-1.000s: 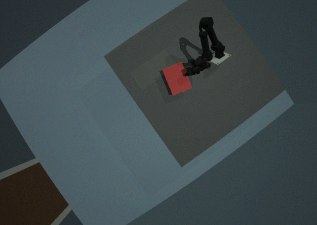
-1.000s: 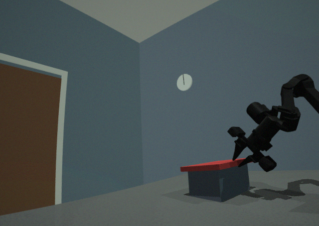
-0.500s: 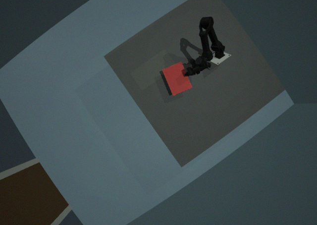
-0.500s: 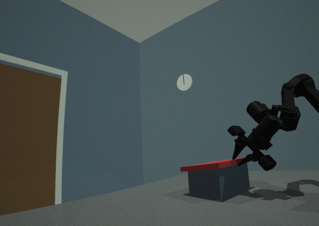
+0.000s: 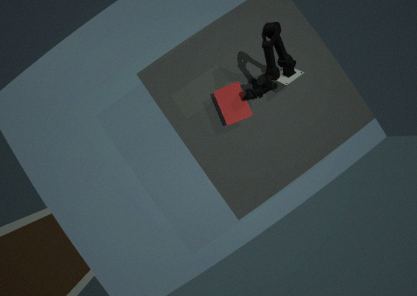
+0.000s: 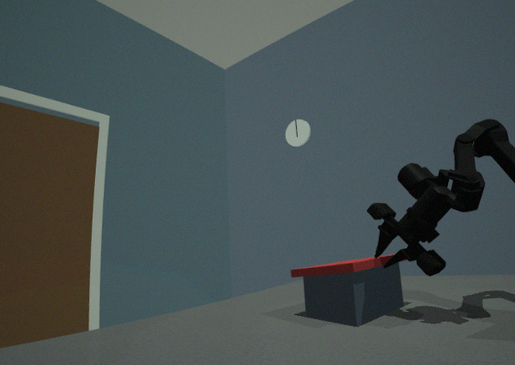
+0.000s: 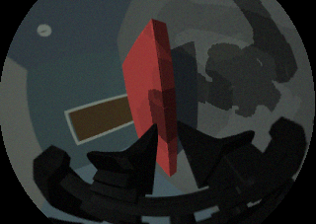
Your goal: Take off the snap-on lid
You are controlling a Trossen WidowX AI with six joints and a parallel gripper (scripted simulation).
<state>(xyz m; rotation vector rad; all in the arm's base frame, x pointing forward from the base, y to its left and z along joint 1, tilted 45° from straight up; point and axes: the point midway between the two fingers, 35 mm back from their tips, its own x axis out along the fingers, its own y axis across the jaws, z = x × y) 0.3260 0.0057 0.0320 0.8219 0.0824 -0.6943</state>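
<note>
Now: gripper tip 80 mm short of the lid and 10 mm to the left of it. The rest, counted from my gripper tip: blue-grey storage box: 70 mm ahead, 10 mm to the right, 60 mm below.
</note>
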